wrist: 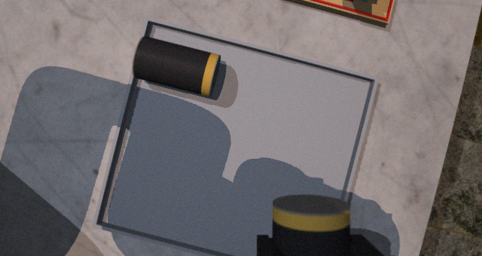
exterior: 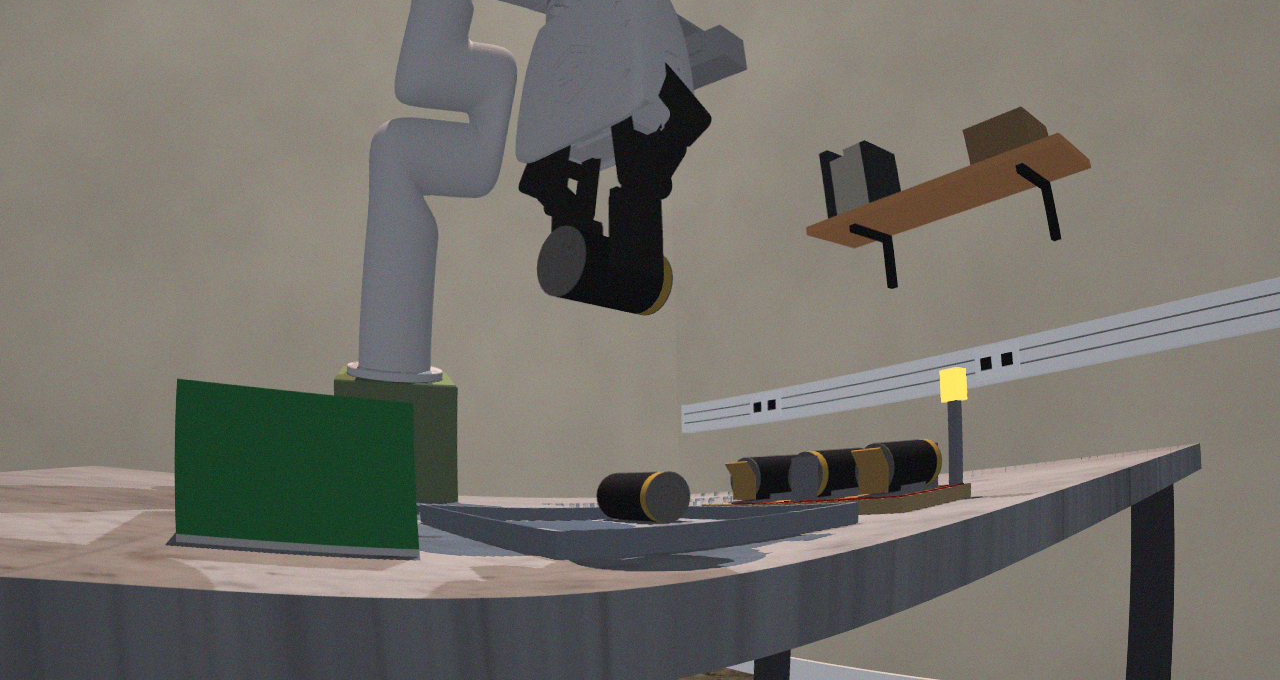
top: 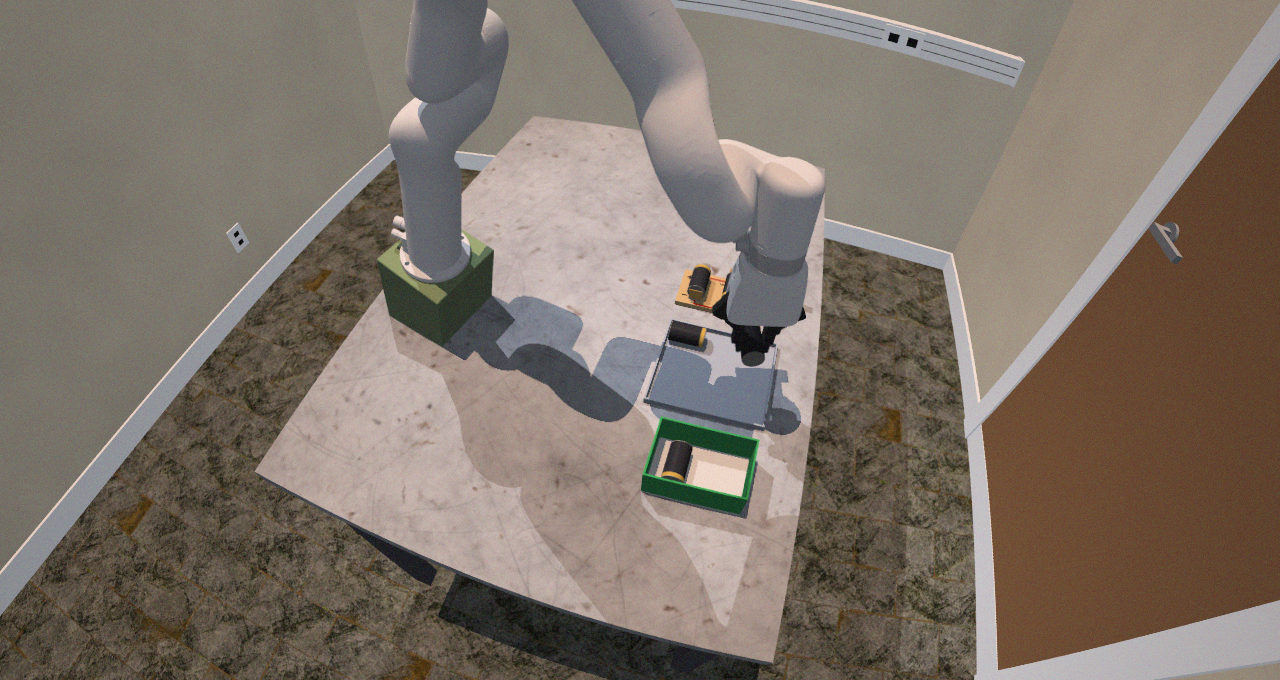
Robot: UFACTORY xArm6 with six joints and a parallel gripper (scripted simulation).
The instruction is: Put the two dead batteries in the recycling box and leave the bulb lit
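The green recycling box is 30 mm behind my hand, 160 mm to the right of it and 130 mm below it. From my hand the other things lie so: grey tray (40 mm behind, 30 mm to the left, 150 mm below).
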